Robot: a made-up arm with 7 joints. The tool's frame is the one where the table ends. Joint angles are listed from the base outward.
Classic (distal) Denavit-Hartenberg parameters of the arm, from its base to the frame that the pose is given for. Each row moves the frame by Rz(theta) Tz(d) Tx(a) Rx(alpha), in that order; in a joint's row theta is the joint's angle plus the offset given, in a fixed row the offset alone. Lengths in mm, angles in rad.
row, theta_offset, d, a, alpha
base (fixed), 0, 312.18, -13, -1.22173
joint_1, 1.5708, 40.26, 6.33, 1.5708
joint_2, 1.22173, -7, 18, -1.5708
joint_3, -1.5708, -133, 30, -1.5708
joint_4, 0, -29, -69, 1.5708
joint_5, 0, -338, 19, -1.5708
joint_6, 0, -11, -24, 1.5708
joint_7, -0.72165, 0, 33.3, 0
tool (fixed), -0.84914, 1, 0, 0
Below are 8 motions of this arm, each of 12 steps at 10 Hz.
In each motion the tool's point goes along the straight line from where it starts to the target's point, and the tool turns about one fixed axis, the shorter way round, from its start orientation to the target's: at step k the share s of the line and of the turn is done. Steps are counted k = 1, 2, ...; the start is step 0. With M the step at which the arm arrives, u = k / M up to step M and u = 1 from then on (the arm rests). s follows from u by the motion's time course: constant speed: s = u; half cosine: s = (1 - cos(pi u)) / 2; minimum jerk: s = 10 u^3 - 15 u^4 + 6 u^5.
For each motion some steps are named. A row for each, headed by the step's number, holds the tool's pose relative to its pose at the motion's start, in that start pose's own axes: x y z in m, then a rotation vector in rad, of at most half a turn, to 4 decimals.
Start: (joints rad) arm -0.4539 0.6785 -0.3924 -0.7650 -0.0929 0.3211 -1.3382
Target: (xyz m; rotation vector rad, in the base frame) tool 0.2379 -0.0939 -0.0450 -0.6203 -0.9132 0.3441
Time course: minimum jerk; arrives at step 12
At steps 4, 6, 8, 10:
4: -0.0154 0.0530 0.0266 -0.0295 0.1783 -0.3799
6: -0.0367 0.1262 0.0634 -0.0703 0.4247 -0.9051
8: -0.0581 0.1994 0.1001 -0.1111 0.6712 -1.4303
10: -0.0709 0.2434 0.1222 -0.1356 0.8193 -1.7460

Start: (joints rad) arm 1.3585 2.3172 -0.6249 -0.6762 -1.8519 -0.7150 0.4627
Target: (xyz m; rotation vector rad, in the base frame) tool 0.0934 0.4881 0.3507 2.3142 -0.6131 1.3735
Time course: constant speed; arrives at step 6
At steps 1, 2, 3, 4, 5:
1: -0.0061 -0.0052 0.0063 0.0815 -0.0042 -0.0019
2: -0.0122 -0.0105 0.0126 0.1631 -0.0083 -0.0039
3: -0.0184 -0.0157 0.0190 0.2446 -0.0125 -0.0058
4: -0.0245 -0.0210 0.0253 0.3261 -0.0167 -0.0078
5: -0.0306 -0.0262 0.0316 0.4076 -0.0209 -0.0097

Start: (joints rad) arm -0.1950 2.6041 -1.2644 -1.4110 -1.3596 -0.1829 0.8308
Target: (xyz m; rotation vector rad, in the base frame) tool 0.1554 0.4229 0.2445 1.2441 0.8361 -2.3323
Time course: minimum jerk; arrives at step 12
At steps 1, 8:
1: -0.0007 0.0005 -0.0003 0.0015 0.0019 0.0062
8: -0.1080 0.0755 -0.0388 0.2254 0.3012 0.9623

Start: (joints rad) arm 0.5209 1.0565 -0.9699 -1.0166 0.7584 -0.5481 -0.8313
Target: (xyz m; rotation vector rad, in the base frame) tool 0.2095 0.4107 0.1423 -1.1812 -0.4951 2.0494
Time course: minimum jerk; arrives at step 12
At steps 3, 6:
3: -0.0471 -0.0043 0.0044 -0.0165 0.0565 -0.1213
6: -0.2277 -0.0209 0.0211 -0.0798 0.2727 -0.5858

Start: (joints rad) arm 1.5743 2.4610 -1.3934 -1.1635 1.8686 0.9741 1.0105
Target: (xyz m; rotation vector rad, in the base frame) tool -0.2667 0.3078 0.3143 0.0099 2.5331 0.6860
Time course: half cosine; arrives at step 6
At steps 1, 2, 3, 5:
1: 0.0061 -0.0165 0.0004 -0.0362 0.0221 -0.0249
2: 0.0227 -0.0615 0.0016 -0.1349 0.0826 -0.0927
3: 0.0455 -0.1230 0.0032 -0.2699 0.1652 -0.1855
5: 0.0849 -0.2295 0.0059 -0.5035 0.3082 -0.3461

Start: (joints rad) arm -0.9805 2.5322 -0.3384 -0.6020 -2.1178 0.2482 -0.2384
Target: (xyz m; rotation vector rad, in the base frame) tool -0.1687 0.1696 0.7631 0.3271 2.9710 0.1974
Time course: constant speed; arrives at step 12
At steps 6, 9, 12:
6: 0.0435 -0.0915 -0.0164 -0.2067 -0.1131 0.2625
9: 0.0652 -0.1373 -0.0246 -0.3101 -0.1697 0.3938
12: 0.0869 -0.1830 -0.0328 -0.4134 -0.2263 0.5250

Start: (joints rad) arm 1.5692 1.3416 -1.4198 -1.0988 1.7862 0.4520 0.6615
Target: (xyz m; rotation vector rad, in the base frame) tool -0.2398 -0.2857 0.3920 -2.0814 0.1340 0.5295
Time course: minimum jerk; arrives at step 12
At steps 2, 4, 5, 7, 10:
2: 0.0024 -0.0178 0.0013 -0.0500 -0.0298 -0.0415
4: 0.0142 -0.1055 0.0080 -0.2959 -0.1765 -0.2451
5: 0.0234 -0.1743 0.0132 -0.4887 -0.2915 -0.4048
7: 0.0441 -0.3285 0.0248 -0.9212 -0.5494 -0.7631
10: 0.0651 -0.4850 0.0366 -1.3599 -0.8110 -1.1264

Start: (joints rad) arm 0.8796 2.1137 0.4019 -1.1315 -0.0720 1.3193 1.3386
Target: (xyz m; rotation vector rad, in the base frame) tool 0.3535 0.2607 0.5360 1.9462 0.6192 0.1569
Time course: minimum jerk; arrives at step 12
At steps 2, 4, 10, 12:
2: -0.0042 0.0072 -0.0019 -0.0108 0.0100 0.0106
4: -0.0248 0.0425 -0.0113 -0.0636 0.0589 0.0628
10: -0.1141 0.1953 -0.0520 -0.2923 0.2709 0.2887
12: -0.1183 0.2025 -0.0539 -0.3031 0.2809 0.2993

